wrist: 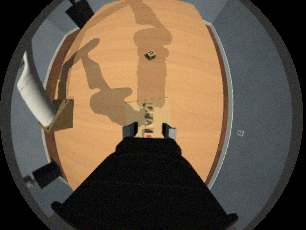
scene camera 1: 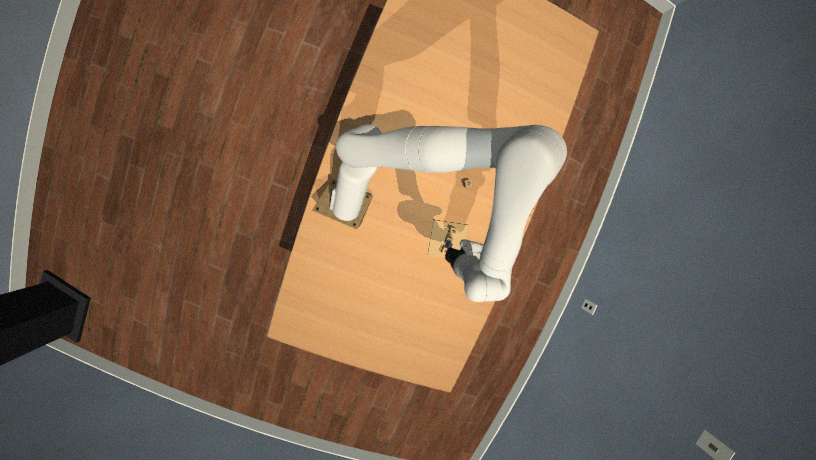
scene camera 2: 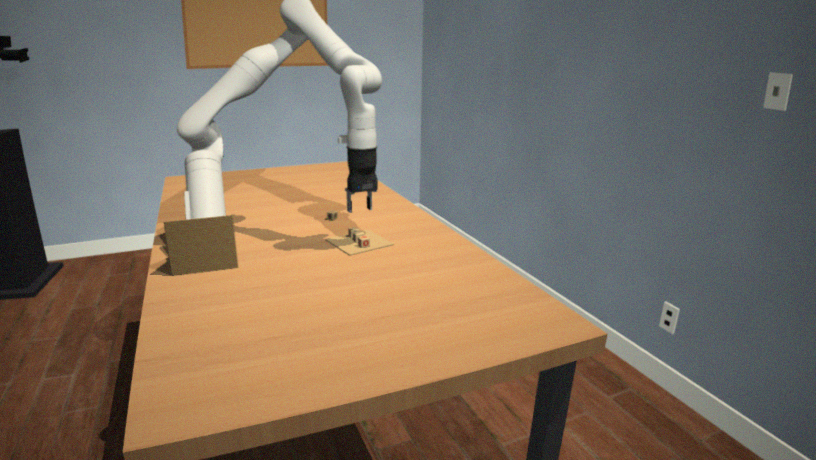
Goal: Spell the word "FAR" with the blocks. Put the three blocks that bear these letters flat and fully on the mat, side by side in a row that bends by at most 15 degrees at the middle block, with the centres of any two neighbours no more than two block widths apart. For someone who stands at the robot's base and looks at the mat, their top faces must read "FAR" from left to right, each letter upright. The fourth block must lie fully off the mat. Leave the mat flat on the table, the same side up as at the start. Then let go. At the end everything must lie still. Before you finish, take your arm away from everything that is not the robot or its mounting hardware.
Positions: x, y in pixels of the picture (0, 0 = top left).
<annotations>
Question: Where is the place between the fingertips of my gripper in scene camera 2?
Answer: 359, 210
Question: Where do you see a thin tan mat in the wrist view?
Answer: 135, 111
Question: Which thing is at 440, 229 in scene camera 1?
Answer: A thin tan mat.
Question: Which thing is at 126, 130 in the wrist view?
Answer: My gripper.
</annotations>
